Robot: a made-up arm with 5 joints.
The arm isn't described. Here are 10 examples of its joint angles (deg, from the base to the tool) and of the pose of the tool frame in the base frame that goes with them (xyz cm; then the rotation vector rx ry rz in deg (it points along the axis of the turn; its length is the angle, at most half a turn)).
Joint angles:
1: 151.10 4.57 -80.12 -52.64 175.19
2: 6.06 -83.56 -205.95 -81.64 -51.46
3: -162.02 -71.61 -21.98 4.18 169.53
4: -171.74 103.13 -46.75 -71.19 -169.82
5: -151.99 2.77 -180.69 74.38 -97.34
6: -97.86 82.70 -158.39 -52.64 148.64
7: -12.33 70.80 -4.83 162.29 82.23
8: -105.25 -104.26 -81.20 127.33 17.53
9: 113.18 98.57 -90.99 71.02 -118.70
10: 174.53 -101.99 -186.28 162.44 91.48
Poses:
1: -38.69 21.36 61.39 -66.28 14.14 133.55
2: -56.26 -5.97 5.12 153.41 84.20 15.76
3: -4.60 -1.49 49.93 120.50 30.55 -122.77
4: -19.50 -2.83 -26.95 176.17 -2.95 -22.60
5: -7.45 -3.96 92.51 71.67 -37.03 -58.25
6: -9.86 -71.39 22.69 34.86 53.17 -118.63
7: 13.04 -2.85 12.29 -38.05 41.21 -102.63
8: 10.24 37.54 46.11 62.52 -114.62 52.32
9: -12.92 30.18 -34.29 59.77 -122.88 111.72
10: 62.63 -6.00 8.22 -44.35 -39.27 79.01
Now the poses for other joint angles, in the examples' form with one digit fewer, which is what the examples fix.
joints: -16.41 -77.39 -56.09 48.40 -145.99
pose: -9.0 2.7 63.6 40.6 86.1 13.4
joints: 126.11 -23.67 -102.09 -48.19 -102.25
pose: -4.7 6.4 85.6 3.5 -7.7 -155.9
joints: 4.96 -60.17 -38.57 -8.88 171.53
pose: 6.1 0.5 60.8 -8.5 71.9 -3.0
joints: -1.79 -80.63 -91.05 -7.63 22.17
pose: -43.5 1.4 69.2 -1.0 0.2 -159.6
